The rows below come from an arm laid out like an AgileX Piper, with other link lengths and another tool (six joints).
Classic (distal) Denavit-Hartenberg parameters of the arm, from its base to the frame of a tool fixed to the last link. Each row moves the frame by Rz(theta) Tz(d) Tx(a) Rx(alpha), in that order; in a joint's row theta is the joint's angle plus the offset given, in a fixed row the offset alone. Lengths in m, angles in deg.
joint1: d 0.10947  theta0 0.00  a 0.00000  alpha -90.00
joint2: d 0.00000  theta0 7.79  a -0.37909  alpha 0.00
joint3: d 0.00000  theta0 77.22  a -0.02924  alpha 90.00
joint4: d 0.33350  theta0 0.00  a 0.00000  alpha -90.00
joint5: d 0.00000  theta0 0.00  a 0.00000  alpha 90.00
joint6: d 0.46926  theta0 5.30  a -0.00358  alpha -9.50
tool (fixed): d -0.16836  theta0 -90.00  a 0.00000  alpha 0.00
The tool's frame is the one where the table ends.
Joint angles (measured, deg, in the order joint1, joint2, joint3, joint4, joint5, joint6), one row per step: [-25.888 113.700 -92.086 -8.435 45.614 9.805]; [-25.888 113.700 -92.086 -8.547 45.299 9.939]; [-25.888 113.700 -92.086 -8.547 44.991 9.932]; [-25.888 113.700 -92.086 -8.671 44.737 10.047]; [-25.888 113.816 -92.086 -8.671 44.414 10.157]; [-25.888 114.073 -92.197 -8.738 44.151 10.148]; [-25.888 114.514 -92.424 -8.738 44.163 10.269]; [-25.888 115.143 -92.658 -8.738 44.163 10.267]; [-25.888 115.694 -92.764 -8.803 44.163 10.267]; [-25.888 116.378 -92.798 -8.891 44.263 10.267]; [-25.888 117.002 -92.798 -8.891 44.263 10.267]
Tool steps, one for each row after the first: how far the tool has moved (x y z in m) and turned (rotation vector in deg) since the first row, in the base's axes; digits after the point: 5 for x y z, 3 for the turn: [0.00120 -0.00085 0.00083 -0.170 -0.279 -0.041]; [0.00258 -0.00133 0.00157 -0.294 -0.557 0.009]; [0.00350 -0.00213 0.00229 -0.456 -0.771 -0.019]; [0.00488 -0.00259 0.00169 -0.490 -0.993 -0.069]; [0.00651 -0.00349 0.00031 -0.590 -1.071 -0.003]; [0.00752 -0.00399 -0.00306 -0.446 -0.904 -0.110]; [0.00861 -0.00451 -0.00855 -0.274 -0.548 -0.108]; [0.00892 -0.00492 -0.01412 -0.136 -0.120 -0.088]; [0.00826 -0.00502 -0.02205 0.111 0.592 -0.075]; [0.00793 -0.00486 -0.02940 0.383 1.154 -0.074]
